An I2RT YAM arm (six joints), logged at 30 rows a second.
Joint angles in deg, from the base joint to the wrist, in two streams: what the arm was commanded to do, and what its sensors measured. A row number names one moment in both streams.
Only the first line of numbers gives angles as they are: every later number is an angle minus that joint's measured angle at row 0.
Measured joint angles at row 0:
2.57 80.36 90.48 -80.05 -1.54 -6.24
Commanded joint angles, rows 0 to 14:
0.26 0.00 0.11 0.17 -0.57 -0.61
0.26 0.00 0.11 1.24 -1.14 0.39
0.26 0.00 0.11 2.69 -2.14 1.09
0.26 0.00 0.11 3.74 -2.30 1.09
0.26 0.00 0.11 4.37 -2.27 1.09
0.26 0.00 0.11 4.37 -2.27 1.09
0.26 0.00 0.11 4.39 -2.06 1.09
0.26 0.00 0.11 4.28 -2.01 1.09
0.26 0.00 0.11 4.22 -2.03 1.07
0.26 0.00 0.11 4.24 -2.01 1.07
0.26 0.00 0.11 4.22 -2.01 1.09
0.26 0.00 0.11 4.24 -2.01 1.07
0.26 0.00 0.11 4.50 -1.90 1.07
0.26 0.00 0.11 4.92 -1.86 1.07
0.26 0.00 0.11 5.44 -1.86 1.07
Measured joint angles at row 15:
0.00 0.00 -0.03 4.72 -1.05 0.31
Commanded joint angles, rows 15 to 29:
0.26 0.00 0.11 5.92 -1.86 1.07
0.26 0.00 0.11 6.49 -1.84 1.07
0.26 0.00 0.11 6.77 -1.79 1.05
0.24 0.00 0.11 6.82 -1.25 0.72
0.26 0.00 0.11 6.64 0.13 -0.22
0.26 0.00 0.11 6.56 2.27 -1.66
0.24 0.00 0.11 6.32 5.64 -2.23
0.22 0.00 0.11 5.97 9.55 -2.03
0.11 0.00 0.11 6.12 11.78 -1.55
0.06 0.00 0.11 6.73 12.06 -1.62
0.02 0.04 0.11 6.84 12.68 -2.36
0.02 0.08 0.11 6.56 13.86 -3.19
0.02 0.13 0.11 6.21 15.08 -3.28
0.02 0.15 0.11 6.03 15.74 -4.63
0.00 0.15 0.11 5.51 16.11 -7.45
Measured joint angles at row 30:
-0.05 0.00 -0.03 6.29 11.41 -3.02
